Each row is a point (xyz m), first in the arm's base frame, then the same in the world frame.
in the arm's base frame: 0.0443 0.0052 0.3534
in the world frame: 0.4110 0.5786 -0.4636
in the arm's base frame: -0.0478 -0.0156 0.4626
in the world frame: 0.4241 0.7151 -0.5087
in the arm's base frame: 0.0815 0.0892 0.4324
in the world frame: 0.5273 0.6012 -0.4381
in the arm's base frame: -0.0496 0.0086 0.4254
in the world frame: 0.4278 0.6758 -0.5290
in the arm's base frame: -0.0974 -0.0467 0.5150
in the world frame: 0.4110 0.7902 -0.5277
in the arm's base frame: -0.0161 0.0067 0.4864
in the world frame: 0.4607 0.7148 -0.4816
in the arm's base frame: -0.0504 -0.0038 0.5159
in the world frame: 0.4581 0.7572 -0.5005
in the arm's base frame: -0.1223 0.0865 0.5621
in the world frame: 0.5430 0.7932 -0.5839
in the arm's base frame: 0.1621 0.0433 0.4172
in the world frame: 0.4968 0.5723 -0.3540
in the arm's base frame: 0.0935 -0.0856 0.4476
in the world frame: 0.3850 0.6708 -0.3617
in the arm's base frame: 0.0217 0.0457 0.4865
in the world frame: 0.5022 0.6861 -0.4615
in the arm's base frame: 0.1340 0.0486 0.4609
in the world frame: 0.5156 0.6187 -0.3690
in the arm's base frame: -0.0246 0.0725 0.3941
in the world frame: 0.4741 0.6169 -0.5377
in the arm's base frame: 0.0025 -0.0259 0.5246
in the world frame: 0.4535 0.7512 -0.4430
